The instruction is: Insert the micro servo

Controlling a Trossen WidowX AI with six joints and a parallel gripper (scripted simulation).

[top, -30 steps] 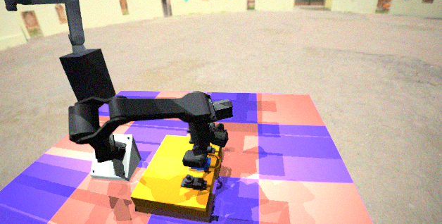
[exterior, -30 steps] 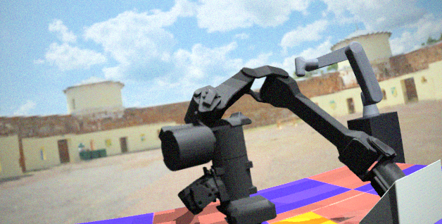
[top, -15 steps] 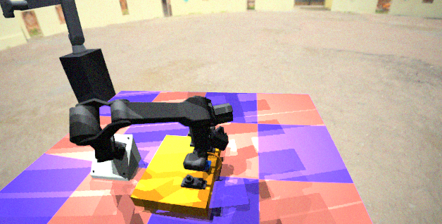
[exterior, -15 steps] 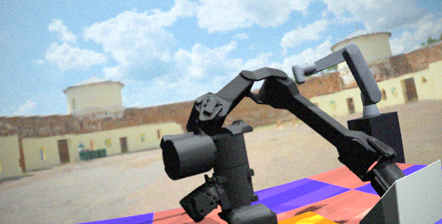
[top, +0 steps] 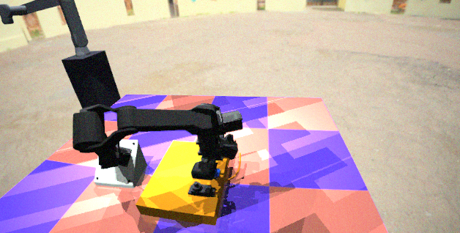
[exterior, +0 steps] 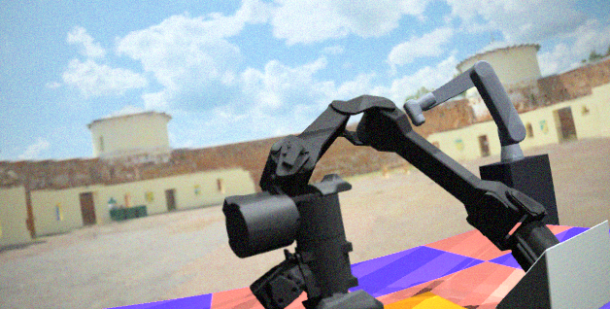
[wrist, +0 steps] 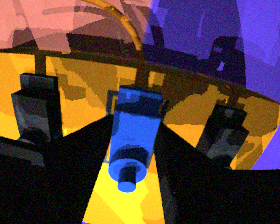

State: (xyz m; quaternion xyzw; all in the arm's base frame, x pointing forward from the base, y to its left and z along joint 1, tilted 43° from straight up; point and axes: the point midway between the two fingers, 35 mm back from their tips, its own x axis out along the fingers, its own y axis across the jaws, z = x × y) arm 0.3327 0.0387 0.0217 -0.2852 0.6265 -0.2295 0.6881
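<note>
The yellow deck lies 120 mm behind my gripper tip, 10 mm to the right of it and 30 mm below it.
</note>
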